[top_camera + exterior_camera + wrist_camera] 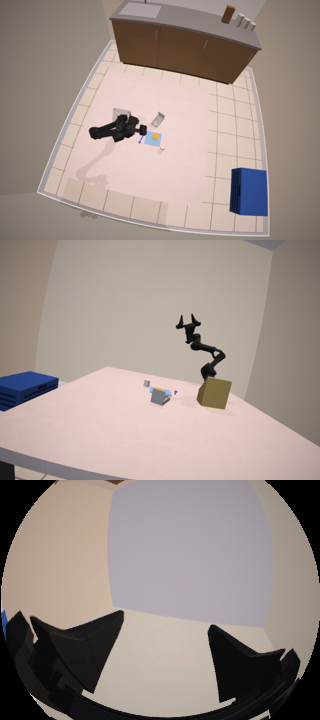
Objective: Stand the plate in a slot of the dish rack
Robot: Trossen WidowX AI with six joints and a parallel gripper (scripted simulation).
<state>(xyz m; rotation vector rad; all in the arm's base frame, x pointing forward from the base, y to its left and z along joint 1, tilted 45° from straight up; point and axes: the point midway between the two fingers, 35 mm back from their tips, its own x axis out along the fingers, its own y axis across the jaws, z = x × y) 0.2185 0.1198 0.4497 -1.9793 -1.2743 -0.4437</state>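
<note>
The yellow plate lies 120 mm ahead of my gripper tip, 120 mm to the left of it and 570 mm below it. Round my gripper tip: cup: 200 mm ahead, 20 mm to the left, 570 mm below; blue utensil: 20 mm behind, 70 mm to the left, 590 mm below; light blue mat: 100 mm ahead, 100 mm to the left, 590 mm below.
</note>
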